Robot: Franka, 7 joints.
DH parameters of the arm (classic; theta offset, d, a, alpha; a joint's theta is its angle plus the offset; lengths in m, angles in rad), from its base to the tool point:
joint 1: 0 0.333 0 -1.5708
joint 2: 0 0 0 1.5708
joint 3: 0 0.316 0.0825 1.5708
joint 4: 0 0 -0.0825 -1.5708
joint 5: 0 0.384 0 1.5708
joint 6: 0 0 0.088 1.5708
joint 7: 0 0.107 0 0
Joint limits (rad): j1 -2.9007..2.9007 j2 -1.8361..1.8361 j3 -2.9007..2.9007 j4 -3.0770..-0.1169 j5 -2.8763..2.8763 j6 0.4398..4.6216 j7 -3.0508..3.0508
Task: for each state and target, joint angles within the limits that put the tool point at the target. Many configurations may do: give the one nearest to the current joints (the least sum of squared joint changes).
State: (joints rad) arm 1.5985 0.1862 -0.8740 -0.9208 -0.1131 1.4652 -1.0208
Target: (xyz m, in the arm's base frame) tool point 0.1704 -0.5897 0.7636
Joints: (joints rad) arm 1.0435 -0.7350 -1.5547 -0.8371 -0.2887 1.4697 -1.0208
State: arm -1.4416 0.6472 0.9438 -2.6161 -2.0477 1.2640 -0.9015
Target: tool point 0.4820 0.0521 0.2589
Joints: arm -1.0482 0.6390 1.3597 -2.4766 -2.1470 1.3507 -0.9015
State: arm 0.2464 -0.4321 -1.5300 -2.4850 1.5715 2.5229 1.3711
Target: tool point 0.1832 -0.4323 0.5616
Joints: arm 0.0376 -0.8628 -1.0224 -2.3177 1.5710 2.3666 1.3711
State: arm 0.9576 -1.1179 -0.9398 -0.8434 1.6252 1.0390 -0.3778
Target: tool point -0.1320 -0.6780 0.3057
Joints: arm 0.9167 -1.8361 -1.5709 -0.8792 1.5384 0.6871 -0.3778
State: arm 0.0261 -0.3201 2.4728 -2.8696 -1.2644 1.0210 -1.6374
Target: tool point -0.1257 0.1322 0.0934
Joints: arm 0.2209 -0.6908 2.9007 -2.8529 -1.1672 1.5712 -1.6374
